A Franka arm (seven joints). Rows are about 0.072 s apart.
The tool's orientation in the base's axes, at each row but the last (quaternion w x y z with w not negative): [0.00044 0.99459 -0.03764 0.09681]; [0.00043 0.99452 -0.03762 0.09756]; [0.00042 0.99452 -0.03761 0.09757]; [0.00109 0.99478 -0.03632 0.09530]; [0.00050 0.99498 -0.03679 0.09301]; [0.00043 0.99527 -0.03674 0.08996]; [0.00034 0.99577 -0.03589 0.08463]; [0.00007 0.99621 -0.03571 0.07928]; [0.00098 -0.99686 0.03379 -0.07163]
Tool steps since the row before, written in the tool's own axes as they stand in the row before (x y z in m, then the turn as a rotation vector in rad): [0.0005 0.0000 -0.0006 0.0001 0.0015 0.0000]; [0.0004 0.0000 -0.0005 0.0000 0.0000 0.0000]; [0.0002 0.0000 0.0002 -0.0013 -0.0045 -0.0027]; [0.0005 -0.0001 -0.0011 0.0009 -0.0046 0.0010]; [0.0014 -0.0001 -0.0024 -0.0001 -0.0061 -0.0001]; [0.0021 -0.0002 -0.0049 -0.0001 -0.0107 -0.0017]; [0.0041 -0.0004 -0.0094 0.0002 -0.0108 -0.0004]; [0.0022 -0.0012 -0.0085 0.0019 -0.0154 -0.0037]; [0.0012 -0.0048 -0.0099 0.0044 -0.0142 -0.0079]
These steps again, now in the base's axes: [0.0004 0.0000 0.0007 0.0000 -0.0015 0.0000]; [0.0003 0.0000 0.0006 0.0000 0.0000 0.0000]; [0.0002 0.0000 -0.0002 -0.0015 0.0046 0.0024]; [0.0003 0.0001 0.0012 0.0014 0.0045 -0.0008]; [0.0009 0.0000 0.0026 0.0003 0.0061 0.0001]; [0.0012 0.0001 0.0052 0.0004 0.0107 0.0017]; [0.0025 0.0002 0.0100 0.0009 0.0108 0.0005]; [0.0009 0.0011 0.0087 0.0024 0.0152 0.0040]; [0.0001 0.0047 0.0100 0.0042 0.0139 0.0085]
